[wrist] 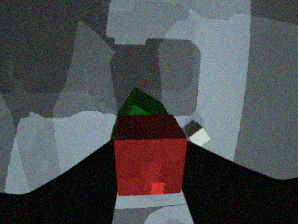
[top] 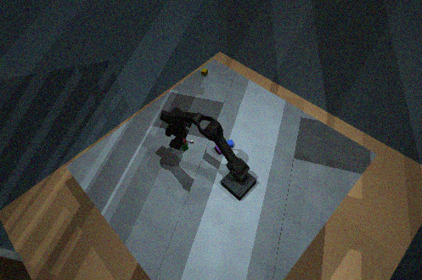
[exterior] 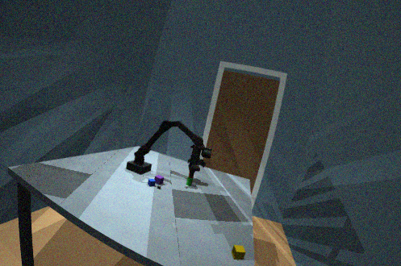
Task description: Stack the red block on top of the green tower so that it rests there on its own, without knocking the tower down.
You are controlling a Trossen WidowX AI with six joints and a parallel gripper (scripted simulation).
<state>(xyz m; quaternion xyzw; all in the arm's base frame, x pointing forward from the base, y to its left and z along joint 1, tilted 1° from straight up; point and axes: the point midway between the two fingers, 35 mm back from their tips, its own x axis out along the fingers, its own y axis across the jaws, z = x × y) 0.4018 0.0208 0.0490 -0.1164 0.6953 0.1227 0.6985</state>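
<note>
Right now my gripper tip is 1 cm below the red block. The rest, counted from my gripper tip: blue block: 21 cm behind, 18 cm to the right, 5 cm below; then purple block: 19 cm behind, 11 cm to the right, 5 cm below; then small white block: 6 cm to the right, 6 cm below, 1 cm behind.
</note>
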